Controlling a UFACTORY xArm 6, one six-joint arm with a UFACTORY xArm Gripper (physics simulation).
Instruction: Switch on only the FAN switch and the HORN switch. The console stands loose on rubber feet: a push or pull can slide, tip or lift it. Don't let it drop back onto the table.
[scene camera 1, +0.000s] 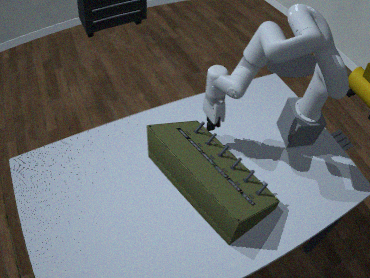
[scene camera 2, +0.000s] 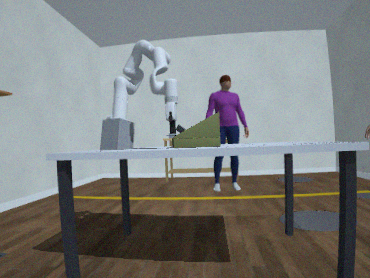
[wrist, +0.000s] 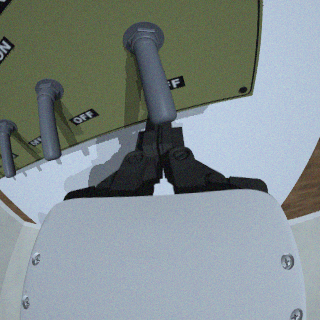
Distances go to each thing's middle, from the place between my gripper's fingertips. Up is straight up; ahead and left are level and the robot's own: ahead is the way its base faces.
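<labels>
From my hand, the fan lever (wrist: 159, 103) is 1 cm to the right, 5 cm ahead and 3 cm above. There's a horn lever (wrist: 49, 138) too, 6 cm to the left of my hand, 4 cm ahead of it and 3 cm above it. And the olive wedge-shaped console (scene camera 1: 221, 189) is 12 cm ahead of my hand and 18 cm to the left of it. Going by their middles, that console is the farthest from my hand of the things named here.
</labels>
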